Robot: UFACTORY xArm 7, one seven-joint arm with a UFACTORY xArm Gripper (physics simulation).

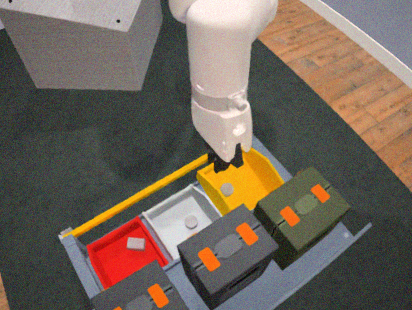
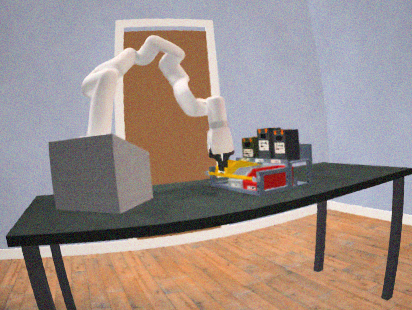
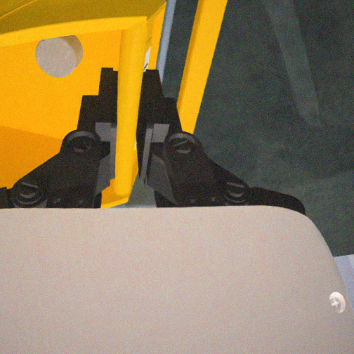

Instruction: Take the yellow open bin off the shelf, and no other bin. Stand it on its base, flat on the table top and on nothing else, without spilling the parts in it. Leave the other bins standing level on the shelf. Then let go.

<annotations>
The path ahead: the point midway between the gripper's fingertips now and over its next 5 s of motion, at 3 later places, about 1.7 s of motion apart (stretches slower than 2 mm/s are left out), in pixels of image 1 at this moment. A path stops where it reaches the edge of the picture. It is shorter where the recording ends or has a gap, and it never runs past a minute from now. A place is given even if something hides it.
My gripper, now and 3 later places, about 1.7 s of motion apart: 219, 165; 212, 141; 210, 119; 188, 86
</annotations>
